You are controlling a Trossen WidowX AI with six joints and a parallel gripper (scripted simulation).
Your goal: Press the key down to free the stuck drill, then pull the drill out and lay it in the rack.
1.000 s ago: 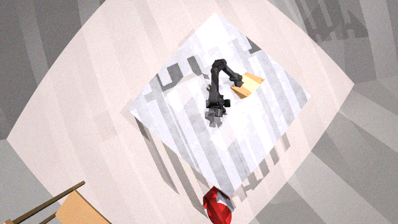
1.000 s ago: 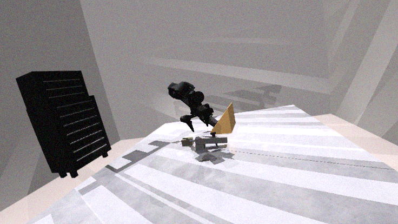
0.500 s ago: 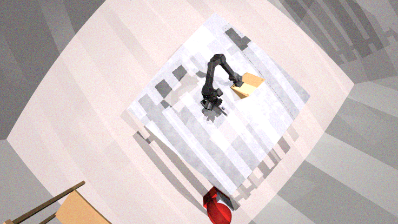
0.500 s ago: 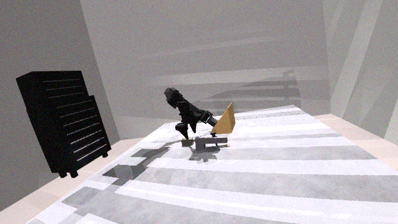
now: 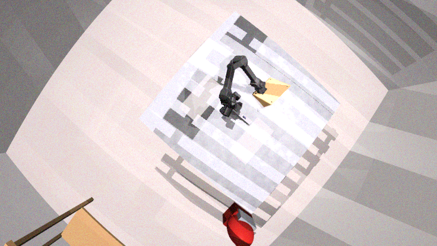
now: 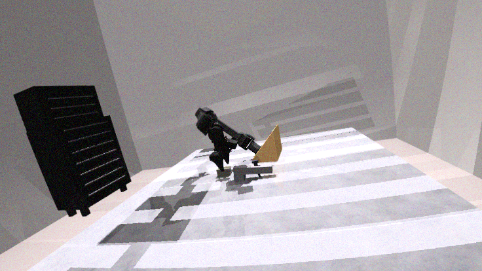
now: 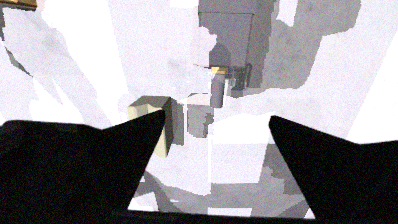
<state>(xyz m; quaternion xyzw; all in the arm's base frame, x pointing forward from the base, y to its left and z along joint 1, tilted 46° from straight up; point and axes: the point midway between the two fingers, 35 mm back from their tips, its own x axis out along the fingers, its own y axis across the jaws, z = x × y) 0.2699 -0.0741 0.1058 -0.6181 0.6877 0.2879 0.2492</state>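
My gripper tip is now 7 cm to the right of the drill and 2 cm above it. Round my gripper tip: dark key: 15 cm to the left, 2 cm below; then olive block: 7 cm behind, 4 cm to the right, 5 cm below.
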